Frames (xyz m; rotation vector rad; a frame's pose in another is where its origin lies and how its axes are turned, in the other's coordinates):
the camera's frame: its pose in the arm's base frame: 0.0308 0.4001 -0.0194 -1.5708 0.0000 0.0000
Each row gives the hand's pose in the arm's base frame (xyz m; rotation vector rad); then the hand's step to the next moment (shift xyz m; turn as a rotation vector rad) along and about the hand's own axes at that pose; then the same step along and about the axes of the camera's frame.
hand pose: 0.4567 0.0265 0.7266 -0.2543 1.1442 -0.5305
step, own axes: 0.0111 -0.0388 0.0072 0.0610 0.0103 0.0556
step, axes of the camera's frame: -0.0005 -0.0117 -0.0393 0.0723 0.0308 -0.0272
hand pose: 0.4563 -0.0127 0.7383 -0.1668 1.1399 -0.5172
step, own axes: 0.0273 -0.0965 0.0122 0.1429 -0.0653 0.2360
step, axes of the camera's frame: -0.0101 -0.0197 -0.0986 0.2369 -0.0066 -0.1556
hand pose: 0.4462 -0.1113 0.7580 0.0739 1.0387 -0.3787
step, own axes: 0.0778 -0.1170 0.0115 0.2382 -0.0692 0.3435
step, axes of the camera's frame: 0.0046 0.0466 -0.1330 0.3672 0.0191 -0.2106
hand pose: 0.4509 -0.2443 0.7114 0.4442 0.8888 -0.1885
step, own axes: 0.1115 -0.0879 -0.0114 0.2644 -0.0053 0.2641
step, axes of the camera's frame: 0.0314 0.1195 -0.0708 0.3490 0.0642 -0.1172
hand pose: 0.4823 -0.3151 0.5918 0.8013 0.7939 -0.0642
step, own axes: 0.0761 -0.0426 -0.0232 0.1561 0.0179 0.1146
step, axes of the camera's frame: 0.0259 0.0864 0.0030 0.1878 0.0426 -0.0269
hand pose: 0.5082 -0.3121 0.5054 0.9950 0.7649 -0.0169
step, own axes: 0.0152 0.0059 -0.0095 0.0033 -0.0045 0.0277
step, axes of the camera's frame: 0.0079 0.0075 0.0154 0.0167 -0.0033 -0.0225
